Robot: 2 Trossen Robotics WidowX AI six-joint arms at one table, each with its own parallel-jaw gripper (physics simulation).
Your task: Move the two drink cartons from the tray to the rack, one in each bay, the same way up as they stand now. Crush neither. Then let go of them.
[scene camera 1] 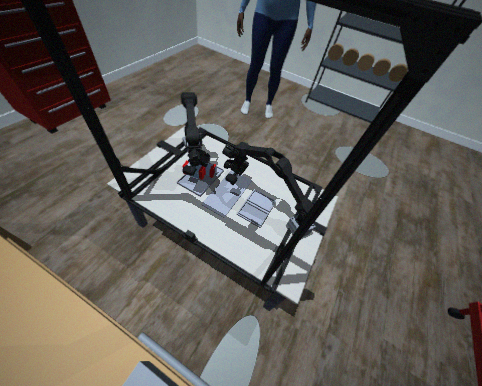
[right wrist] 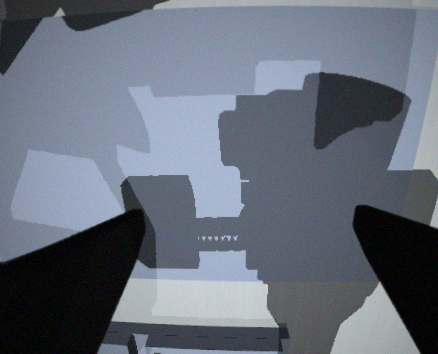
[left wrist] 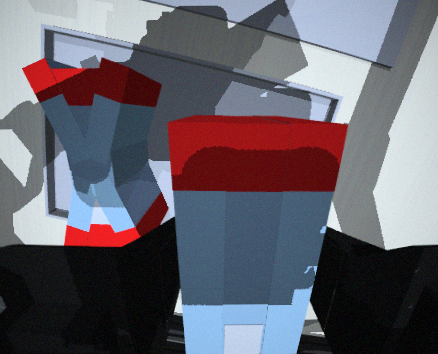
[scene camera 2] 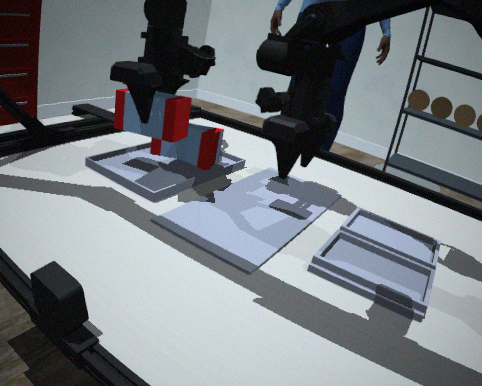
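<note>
My left gripper is shut on a blue drink carton with red ends and holds it upright above the tray. The other drink carton, also blue with red ends, stands in the tray, beside and below the held one; its middle looks narrowed in the left wrist view. My right gripper is open and empty above the flat pad. The rack, with two empty bays, lies at the right in scene camera 2.
The flat pale-blue pad lies between tray and rack. Black frame rails edge the table, and upright posts rise at its sides. A small black block sits on the near rail. A person stands behind the table.
</note>
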